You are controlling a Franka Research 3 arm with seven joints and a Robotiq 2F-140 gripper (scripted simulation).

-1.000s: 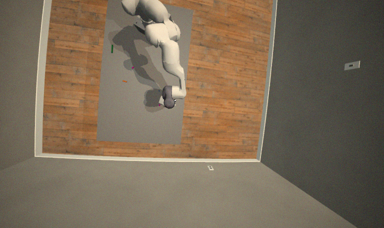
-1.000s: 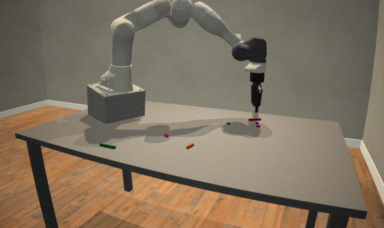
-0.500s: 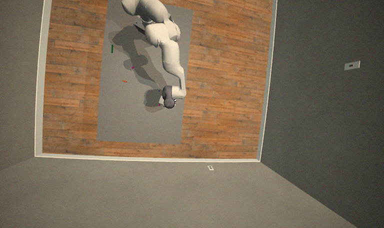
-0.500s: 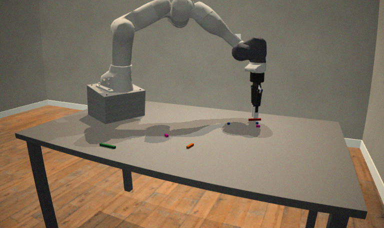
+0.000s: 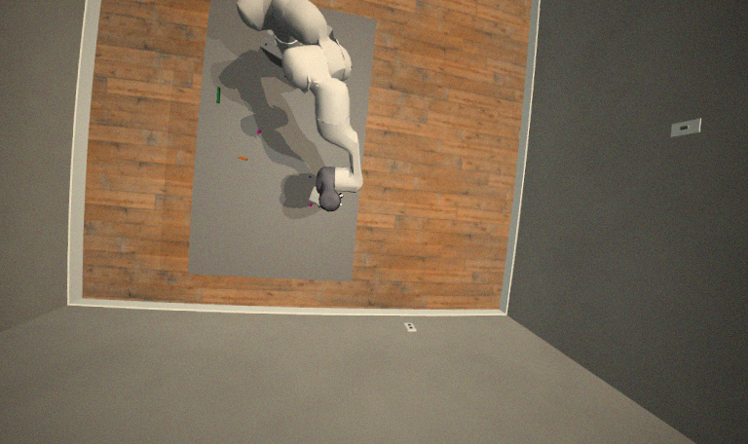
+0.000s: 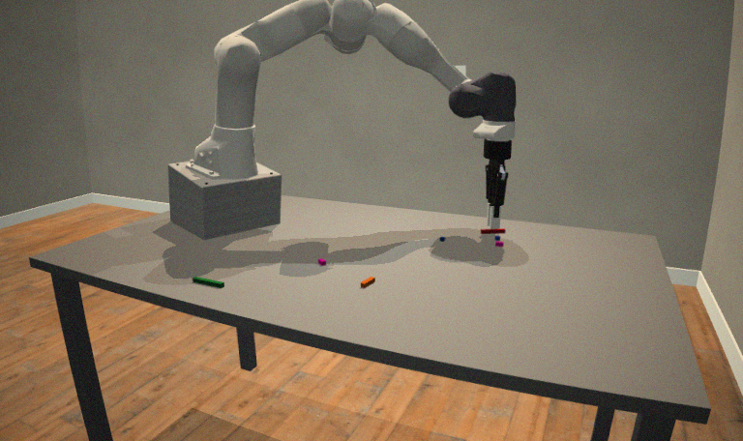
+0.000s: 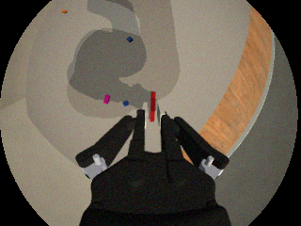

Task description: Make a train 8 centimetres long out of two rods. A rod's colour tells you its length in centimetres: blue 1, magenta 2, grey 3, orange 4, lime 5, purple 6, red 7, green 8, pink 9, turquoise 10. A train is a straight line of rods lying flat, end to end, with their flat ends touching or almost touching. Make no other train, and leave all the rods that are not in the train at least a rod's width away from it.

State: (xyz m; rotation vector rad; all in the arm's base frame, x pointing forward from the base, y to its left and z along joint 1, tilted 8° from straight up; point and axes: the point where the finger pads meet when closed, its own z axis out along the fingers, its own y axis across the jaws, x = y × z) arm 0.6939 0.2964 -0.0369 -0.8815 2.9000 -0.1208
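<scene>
Now: hand 50 mm above the red rod. From my hand the other things lie so: orange rod (130 mm behind, 490 mm to the right, 50 mm below); green rod (430 mm behind, 670 mm to the right, 50 mm below).
</scene>
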